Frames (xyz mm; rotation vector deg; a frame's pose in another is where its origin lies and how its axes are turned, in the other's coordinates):
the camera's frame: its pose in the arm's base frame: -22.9 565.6 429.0 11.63 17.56 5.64
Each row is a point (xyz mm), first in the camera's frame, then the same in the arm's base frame.
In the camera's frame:
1: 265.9 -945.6 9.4
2: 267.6 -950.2 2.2
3: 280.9 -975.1 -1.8
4: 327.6 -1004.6 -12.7
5: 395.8 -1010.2 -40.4
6: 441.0 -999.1 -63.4
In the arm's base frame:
1: 294.1 -324.2 159.4
2: 293.8 -327.2 151.2
3: 306.8 -349.0 138.3
4: 349.7 -369.9 108.4
5: 406.2 -361.6 61.6
6: 441.2 -340.8 29.4

